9 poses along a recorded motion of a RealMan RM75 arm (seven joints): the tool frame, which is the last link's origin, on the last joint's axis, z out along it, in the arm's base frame.
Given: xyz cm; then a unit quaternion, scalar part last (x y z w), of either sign.
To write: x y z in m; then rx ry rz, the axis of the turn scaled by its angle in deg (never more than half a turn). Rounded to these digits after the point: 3 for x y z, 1 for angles.
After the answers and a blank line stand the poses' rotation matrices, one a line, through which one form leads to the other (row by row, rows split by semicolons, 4 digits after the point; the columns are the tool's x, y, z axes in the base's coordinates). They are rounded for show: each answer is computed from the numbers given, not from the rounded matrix.
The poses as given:
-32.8 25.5 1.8 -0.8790 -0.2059 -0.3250 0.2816
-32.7 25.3 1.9 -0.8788 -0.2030 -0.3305 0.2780
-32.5 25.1 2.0 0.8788 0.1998 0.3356 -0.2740
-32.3 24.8 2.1 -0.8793 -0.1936 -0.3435 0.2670
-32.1 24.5 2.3 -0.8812 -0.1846 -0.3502 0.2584
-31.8 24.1 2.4 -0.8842 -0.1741 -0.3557 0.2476
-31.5 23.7 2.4 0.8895 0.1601 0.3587 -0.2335
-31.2 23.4 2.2 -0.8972 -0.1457 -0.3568 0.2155
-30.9 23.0 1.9 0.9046 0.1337 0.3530 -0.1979
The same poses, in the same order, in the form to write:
-0.328 0.255 0.018 -134.9 -31.6 -49.9
-0.327 0.253 0.019 -135.1 -31.2 -50.8
-0.325 0.251 0.020 -135.4 -30.8 -51.7
-0.323 0.248 0.021 -136.0 -29.9 -53.1
-0.321 0.245 0.023 -136.9 -28.7 -54.4
-0.318 0.241 0.024 -138.1 -27.2 -55.6
-0.315 0.237 0.024 -140.0 -25.2 -56.4
-0.312 0.234 0.022 -142.5 -23.1 -56.7
-0.309 0.230 0.019 -145.0 -21.4 -56.6

0.7039 0.5450 0.4554; 0.1789 -0.7566 0.6289; 0.6873 -0.3612 -0.6301
0.6991 0.5405 0.4680; 0.1730 -0.7630 0.6228; 0.6937 -0.3544 -0.6270
0.6949 0.5351 0.4804; 0.1673 -0.7700 0.6157; 0.6994 -0.3475 -0.6246
0.6890 0.5239 0.5007; 0.1570 -0.7824 0.6026; 0.7075 -0.3366 -0.6214
0.6866 0.5063 0.5218; 0.1444 -0.7983 0.5847; 0.7126 -0.3261 -0.6212
0.6863 0.4840 0.5428; 0.1317 -0.8168 0.5617; 0.7153 -0.3140 -0.6243
0.6914 0.4523 0.5633; 0.1173 -0.8397 0.5302; 0.7129 -0.3005 -0.6336
0.7029 0.4152 0.5775; 0.1077 -0.8647 0.4907; 0.7031 -0.2827 -0.6525
0.7150 0.3816 0.5858; 0.1022 -0.8859 0.4525; 0.6916 -0.2637 -0.6724

